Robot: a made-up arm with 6 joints. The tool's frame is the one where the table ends. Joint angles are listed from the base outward.
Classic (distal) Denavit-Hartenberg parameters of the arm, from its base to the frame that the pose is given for. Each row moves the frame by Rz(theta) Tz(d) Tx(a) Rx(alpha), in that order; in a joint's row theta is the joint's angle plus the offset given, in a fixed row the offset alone. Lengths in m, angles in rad.
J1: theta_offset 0, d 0.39, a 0, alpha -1.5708
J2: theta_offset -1.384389, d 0, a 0.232, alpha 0
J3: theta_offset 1.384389, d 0, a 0.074, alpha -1.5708
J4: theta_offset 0, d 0.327, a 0, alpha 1.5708
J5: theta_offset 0, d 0, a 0.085, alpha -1.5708
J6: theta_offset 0, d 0.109, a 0, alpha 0
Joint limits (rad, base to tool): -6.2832..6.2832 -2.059..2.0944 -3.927..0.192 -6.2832..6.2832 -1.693..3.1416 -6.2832..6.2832
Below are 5 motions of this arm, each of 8 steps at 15 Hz.
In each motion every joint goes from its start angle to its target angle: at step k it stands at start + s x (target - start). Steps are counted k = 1, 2, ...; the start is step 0. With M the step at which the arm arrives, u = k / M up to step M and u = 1 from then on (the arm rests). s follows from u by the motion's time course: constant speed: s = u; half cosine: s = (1 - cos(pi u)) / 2; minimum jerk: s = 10 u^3 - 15 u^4 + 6 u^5.
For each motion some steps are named. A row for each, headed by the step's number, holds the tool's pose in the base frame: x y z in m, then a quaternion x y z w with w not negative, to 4 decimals.
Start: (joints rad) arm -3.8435 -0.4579 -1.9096 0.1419 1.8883 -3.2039
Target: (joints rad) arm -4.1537 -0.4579 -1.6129 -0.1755 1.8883 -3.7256
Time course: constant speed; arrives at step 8
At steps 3, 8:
3: -0.1816 0.1896 0.8067 -0.9463 0.2665 0.1622 0.0851
8: -0.1354 0.2594 0.7452 -0.9620 0.2448 0.0058 0.1211

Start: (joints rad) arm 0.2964 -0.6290 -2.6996 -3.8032 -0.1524 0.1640
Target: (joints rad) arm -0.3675 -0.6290 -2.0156 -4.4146 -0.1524 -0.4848
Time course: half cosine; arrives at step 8
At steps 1, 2, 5, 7, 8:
1: -0.1401 -0.1050 1.0166 0.0526 -0.0006 -0.1328 0.9898
2: -0.1202 -0.0943 1.0198 0.0417 0.0333 -0.2366 0.9701
5: -0.0206 -0.0867 1.0120 -0.0457 0.1838 -0.6874 0.7012
7: 0.0192 -0.1081 0.9947 -0.1073 0.2428 -0.8332 0.4851
8: 0.0239 -0.1122 0.9917 -0.1168 0.2501 -0.8483 0.4519

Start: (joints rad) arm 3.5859 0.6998 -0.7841 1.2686 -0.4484 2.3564
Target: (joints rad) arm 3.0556 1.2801 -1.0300 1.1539 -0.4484 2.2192
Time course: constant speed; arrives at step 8
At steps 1, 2, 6, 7, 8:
1: -0.3398 -0.0083 0.1401 -0.9725 0.0404 0.1674 0.1571
2: -0.3344 0.0153 0.1209 -0.9735 0.0530 0.1430 0.1704
6: -0.2847 0.1015 0.0442 -0.9732 0.1040 0.0376 0.2016
7: -0.2656 0.1192 0.0255 -0.9720 0.1168 0.0101 0.2037
8: -0.2442 0.1347 0.0071 -0.9703 0.1297 -0.0175 0.2035

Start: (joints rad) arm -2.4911 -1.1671 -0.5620 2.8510 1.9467 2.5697
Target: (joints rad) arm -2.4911 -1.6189 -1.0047 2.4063 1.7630 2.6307
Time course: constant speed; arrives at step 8
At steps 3, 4, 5, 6, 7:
3: 0.0121 -0.0627 0.8301 -0.0280 0.4408 0.0244 0.8969
4: 0.0476 -0.0430 0.8407 -0.0264 0.4850 0.0071 0.8741
5: 0.0838 -0.0223 0.8473 -0.0251 0.5268 -0.0139 0.8495
6: 0.1205 -0.0008 0.8498 -0.0243 0.5657 -0.0383 0.8233
7: 0.1572 0.0212 0.8481 -0.0244 0.6016 -0.0660 0.7957

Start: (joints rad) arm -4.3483 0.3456 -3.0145 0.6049 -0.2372 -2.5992
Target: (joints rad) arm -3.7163 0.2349 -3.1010 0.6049 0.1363 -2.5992
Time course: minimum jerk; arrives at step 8
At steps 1, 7, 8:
1: -0.0013 0.1708 1.0326 0.0049 0.1527 0.9875 0.0396
7: -0.0542 0.0837 1.0667 0.1521 -0.1222 -0.9408 0.2771
8: -0.0543 0.0822 1.0671 0.1545 -0.1210 -0.9391 0.2820

